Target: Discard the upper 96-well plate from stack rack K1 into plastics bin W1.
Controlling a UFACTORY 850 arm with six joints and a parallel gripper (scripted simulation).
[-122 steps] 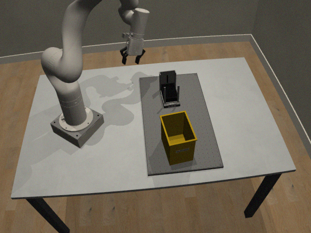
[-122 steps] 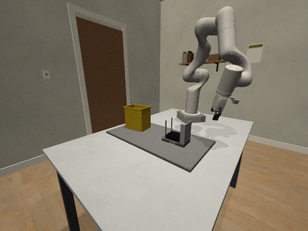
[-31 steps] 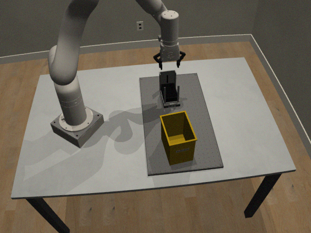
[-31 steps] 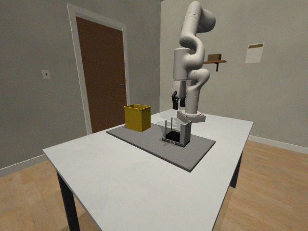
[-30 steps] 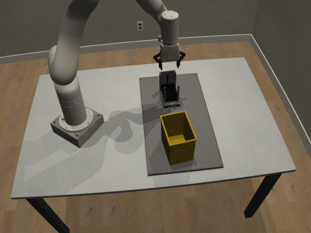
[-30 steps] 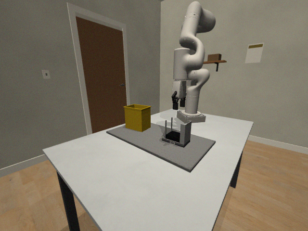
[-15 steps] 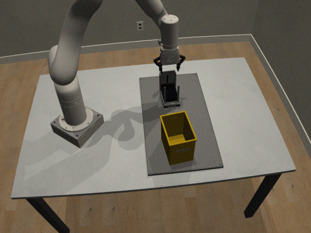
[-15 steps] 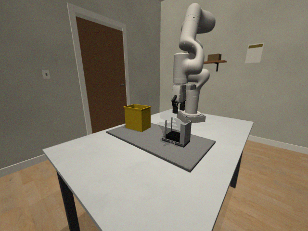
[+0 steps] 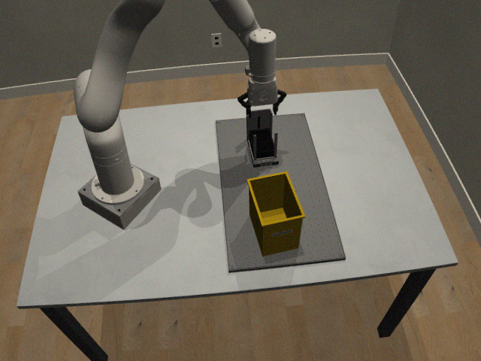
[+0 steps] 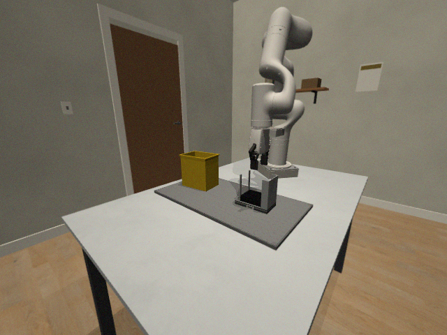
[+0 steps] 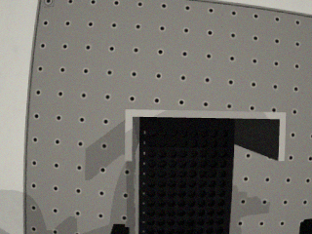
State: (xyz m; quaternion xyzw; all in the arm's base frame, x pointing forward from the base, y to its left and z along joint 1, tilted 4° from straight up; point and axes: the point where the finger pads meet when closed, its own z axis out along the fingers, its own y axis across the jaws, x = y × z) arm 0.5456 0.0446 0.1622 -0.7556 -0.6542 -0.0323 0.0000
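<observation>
Now: the black 96-well plate 150 mm below my hand. Round my hand: yellow plastics bin W1: 80 mm behind, 370 mm to the right, 100 mm below.
</observation>
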